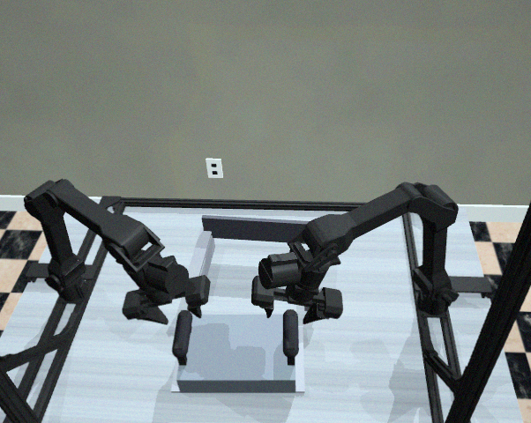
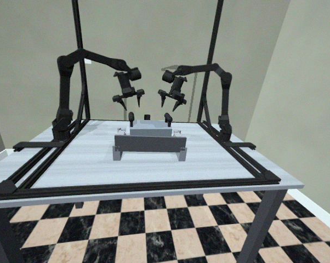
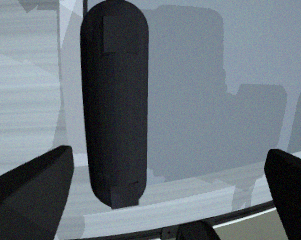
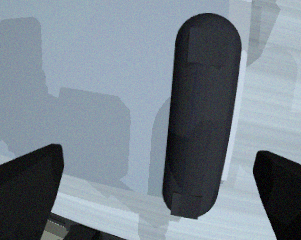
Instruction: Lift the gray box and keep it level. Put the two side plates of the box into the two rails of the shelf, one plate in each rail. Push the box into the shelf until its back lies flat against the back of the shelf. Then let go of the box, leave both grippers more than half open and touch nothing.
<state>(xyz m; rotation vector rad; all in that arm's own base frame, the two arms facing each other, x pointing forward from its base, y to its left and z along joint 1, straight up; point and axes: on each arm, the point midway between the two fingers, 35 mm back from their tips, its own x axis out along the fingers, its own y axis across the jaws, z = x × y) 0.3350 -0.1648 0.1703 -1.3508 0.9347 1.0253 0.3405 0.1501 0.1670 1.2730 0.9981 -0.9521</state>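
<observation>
Right now the gray box is 10 mm ahead of my left hand, 120 mm to the right of it and 140 mm below it. From my left hand the other things lie so: dark back plate 350 mm ahead, 140 mm to the right, 100 mm below.
Right now my right hand is 130 mm above the gray box, 120 mm to the right of it and 10 mm past it. Also, from my right hand: dark back plate 340 mm ahead, 100 mm to the left, 100 mm below.
</observation>
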